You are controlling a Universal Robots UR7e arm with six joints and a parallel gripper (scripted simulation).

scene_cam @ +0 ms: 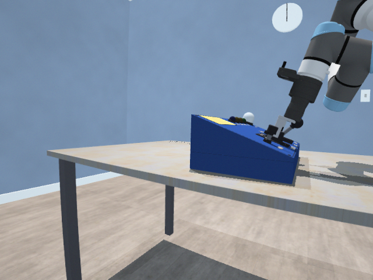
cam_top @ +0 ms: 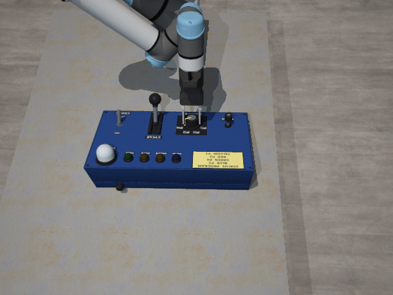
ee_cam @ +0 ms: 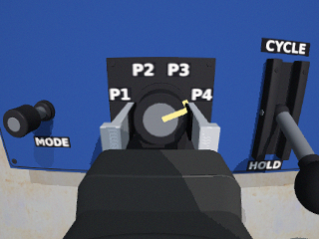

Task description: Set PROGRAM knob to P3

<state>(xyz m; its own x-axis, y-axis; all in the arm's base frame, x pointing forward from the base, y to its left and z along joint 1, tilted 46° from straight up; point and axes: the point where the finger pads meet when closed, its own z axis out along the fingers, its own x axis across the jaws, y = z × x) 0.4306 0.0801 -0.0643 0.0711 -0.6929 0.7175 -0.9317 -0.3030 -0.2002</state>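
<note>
Now: the blue console 6 cm to the right of my hand, 4 cm ahead of it and 3 cm below it. From my hand the other things lie so: black program knob 1 cm to the right, 1 cm below, 1 cm ahead; ball-topped lever 12 cm to the right, 1 cm behind; mode knob 12 cm to the left, 1 cm behind.
</note>
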